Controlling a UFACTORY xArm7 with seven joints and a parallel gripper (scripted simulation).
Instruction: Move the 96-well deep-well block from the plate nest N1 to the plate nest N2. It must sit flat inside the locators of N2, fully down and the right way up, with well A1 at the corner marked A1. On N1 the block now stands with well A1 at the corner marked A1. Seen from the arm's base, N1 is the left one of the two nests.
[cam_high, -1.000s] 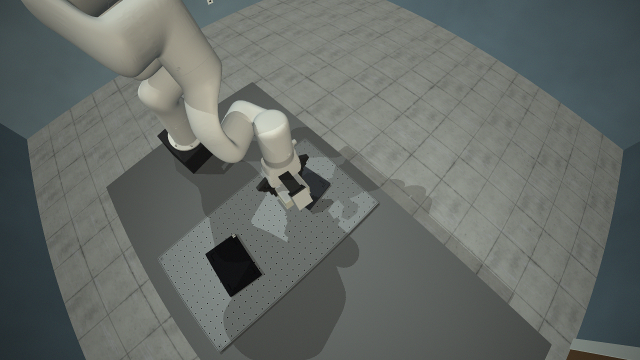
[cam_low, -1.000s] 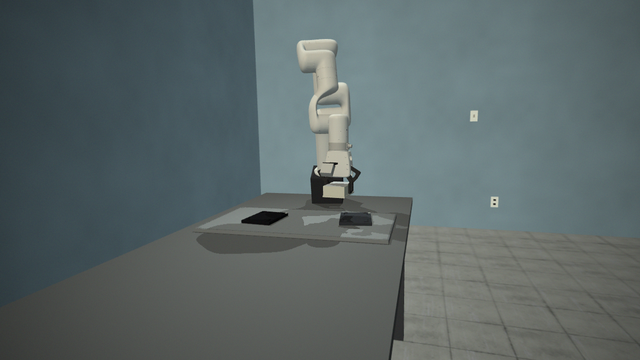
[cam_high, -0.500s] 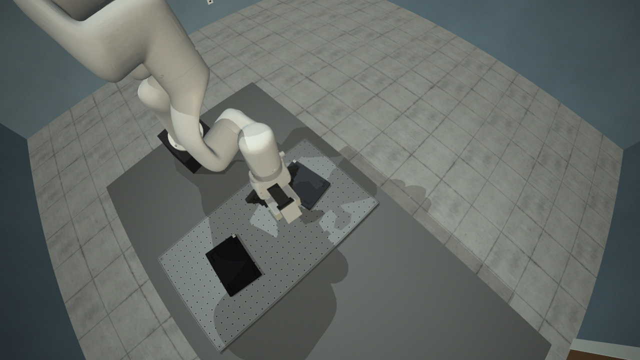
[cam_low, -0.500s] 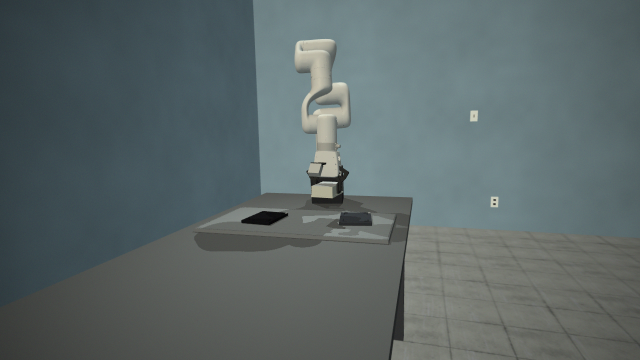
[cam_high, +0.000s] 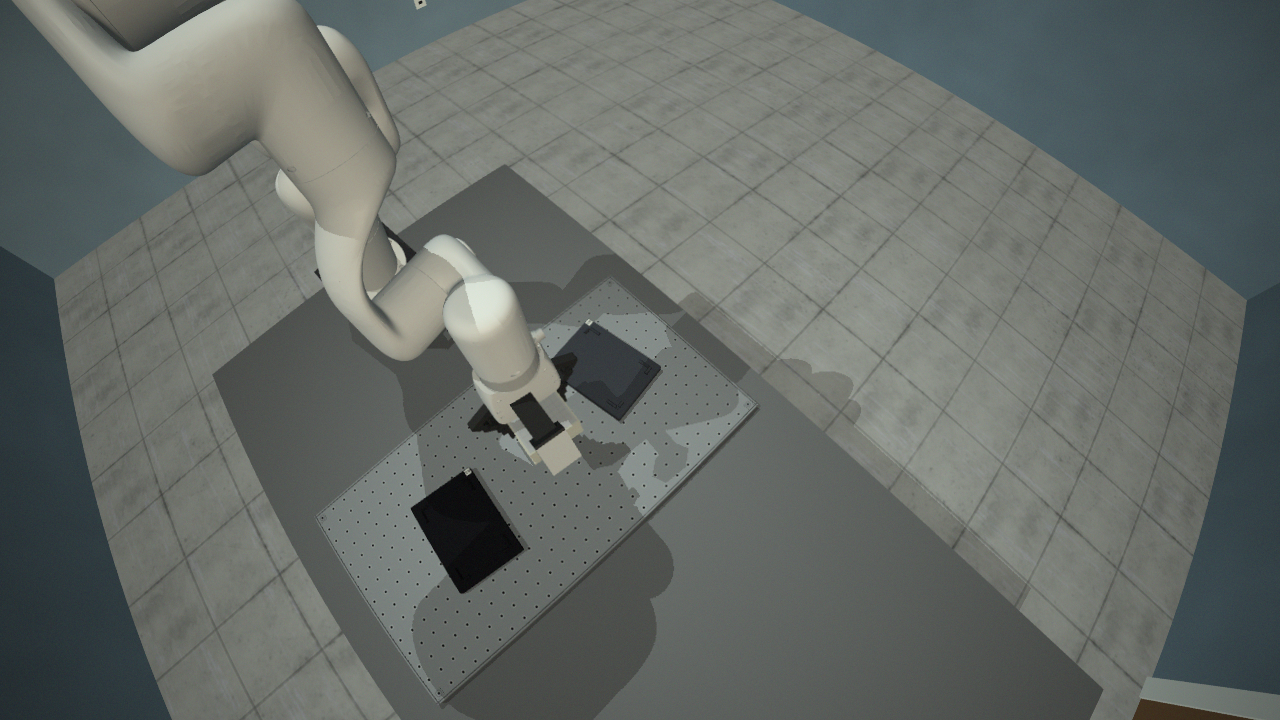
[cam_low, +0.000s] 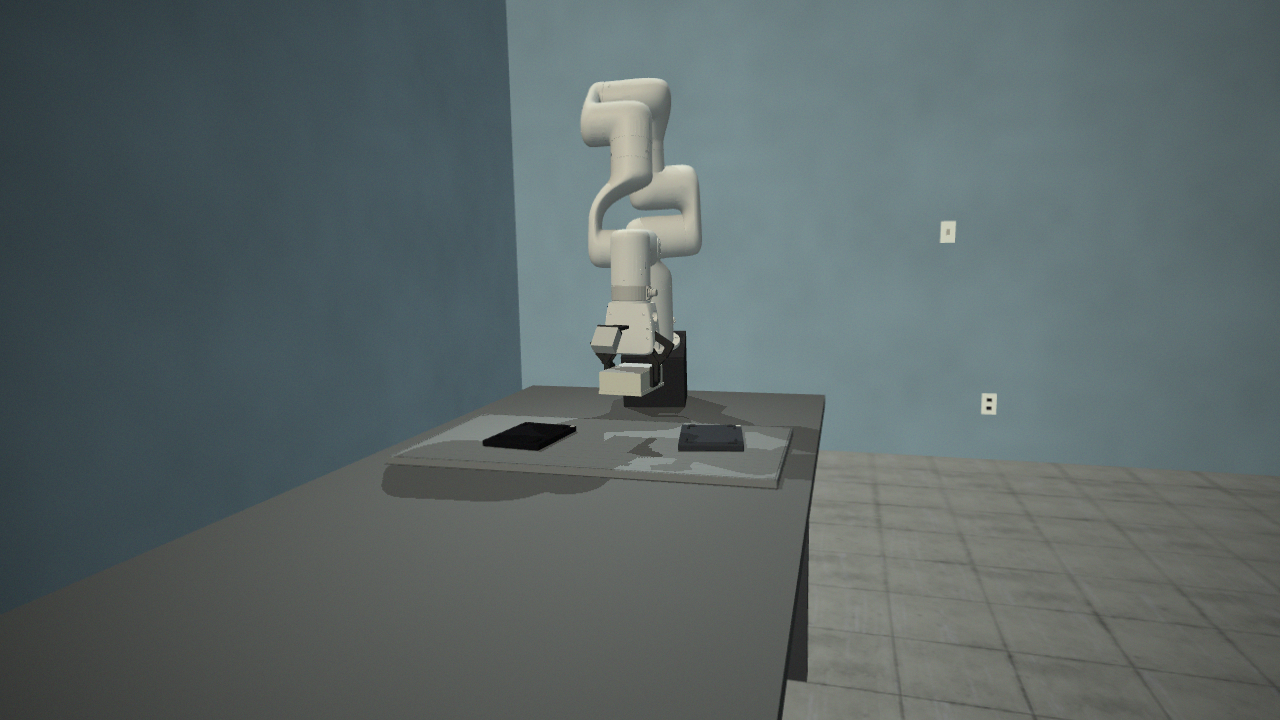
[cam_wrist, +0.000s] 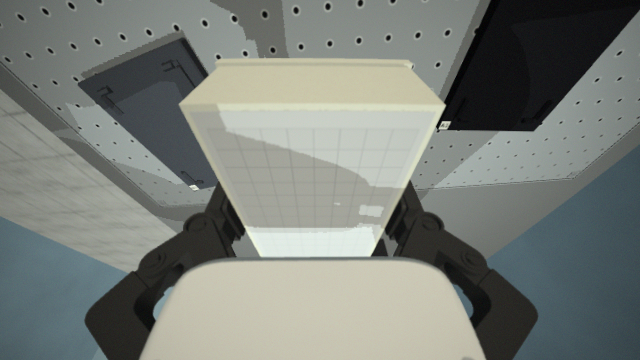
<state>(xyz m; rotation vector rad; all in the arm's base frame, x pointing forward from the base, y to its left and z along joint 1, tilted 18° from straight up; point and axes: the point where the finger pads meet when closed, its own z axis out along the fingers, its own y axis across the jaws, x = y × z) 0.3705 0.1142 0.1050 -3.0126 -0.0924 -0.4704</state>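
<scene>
Now: hand 7 cm short of the black plate nest N2, 19 cm to the left of it and 11 cm above it. Round my hand: dark plate nest N1 (5 cm behind, 14 cm to the left, 11 cm below); then cream 96-well deep-well block (right at my hand).
</scene>
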